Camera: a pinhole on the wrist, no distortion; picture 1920 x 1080 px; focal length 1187.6 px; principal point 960.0 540.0 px. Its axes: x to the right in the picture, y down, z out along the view. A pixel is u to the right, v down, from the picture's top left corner.
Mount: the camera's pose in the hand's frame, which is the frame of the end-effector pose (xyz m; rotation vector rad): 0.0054 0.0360 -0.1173 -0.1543 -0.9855 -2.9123
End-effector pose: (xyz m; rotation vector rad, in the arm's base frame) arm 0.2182 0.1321 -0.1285 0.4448 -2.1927 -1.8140
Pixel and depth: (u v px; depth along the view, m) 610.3 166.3 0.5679
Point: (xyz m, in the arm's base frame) -0.0787 0.3306 0.3530
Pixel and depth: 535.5 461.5 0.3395
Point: 0.0152 0.2306 0.1084
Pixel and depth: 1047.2 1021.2 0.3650
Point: 0.0885 0.3863 -0.0399
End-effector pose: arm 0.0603 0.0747 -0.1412 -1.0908 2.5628 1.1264
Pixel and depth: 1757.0 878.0 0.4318
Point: 0.0542 0.5254 -0.1707
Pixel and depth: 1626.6 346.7 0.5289
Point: -0.0746 0.6059 0.0029
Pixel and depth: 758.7 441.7 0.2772
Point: -0.1535 0.1940 -0.0957
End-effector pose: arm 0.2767 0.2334 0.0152 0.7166 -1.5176 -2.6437
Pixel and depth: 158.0 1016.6 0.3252
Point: -0.0604 0.2587 0.1102
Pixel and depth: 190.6 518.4 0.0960
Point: 0.2090 0.1241 0.0458
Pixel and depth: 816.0 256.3 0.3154
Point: 0.1293 0.1336 0.2642
